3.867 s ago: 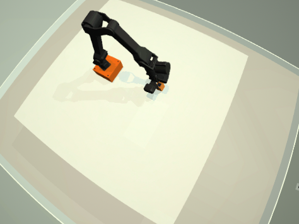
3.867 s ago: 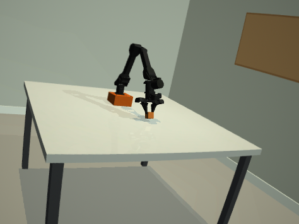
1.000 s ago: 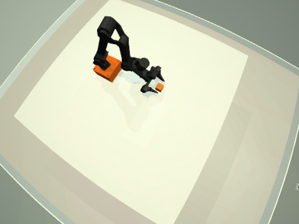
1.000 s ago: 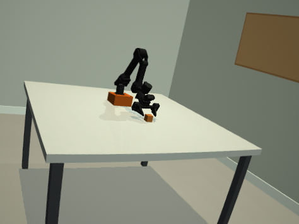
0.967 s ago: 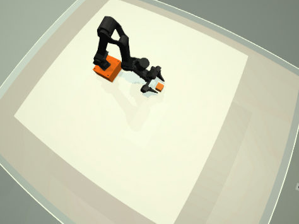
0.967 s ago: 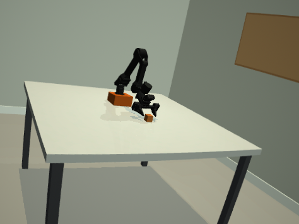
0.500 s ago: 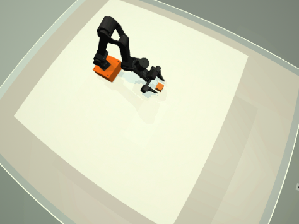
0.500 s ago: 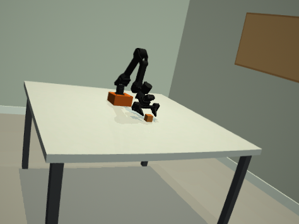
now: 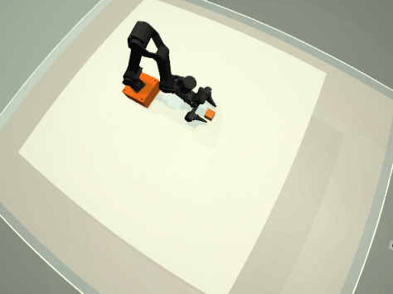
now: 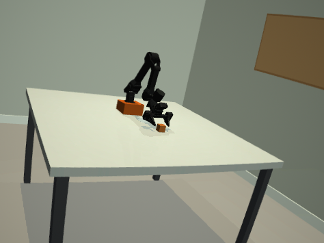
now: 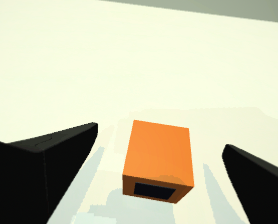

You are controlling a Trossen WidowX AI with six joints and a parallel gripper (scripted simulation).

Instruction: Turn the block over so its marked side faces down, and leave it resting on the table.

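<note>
Now: the block 2 cm below my gripper tip and 2 cm behind it.
</note>
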